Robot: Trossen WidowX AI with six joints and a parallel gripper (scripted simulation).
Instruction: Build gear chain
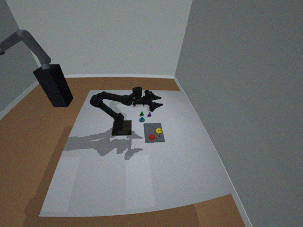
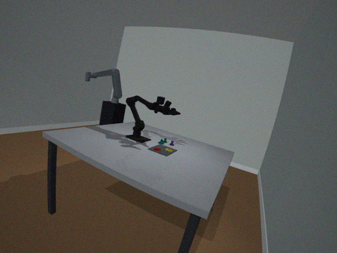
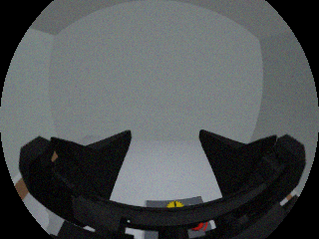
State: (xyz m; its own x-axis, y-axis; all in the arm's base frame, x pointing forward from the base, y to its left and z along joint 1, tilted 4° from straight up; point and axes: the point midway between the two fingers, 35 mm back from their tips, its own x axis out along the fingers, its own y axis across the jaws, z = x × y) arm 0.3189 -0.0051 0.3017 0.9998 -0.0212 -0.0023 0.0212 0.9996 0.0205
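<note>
Right now my gripper tip is 140 mm past the green gear, 160 mm to the right of it and 300 mm above it. Round my gripper tip: yellow gear: 10 mm ahead, 60 mm to the right, 300 mm below; then red gear: 60 mm behind, 120 mm to the right, 300 mm below; then purple gear: 60 mm behind, 150 mm to the left, 300 mm below.
</note>
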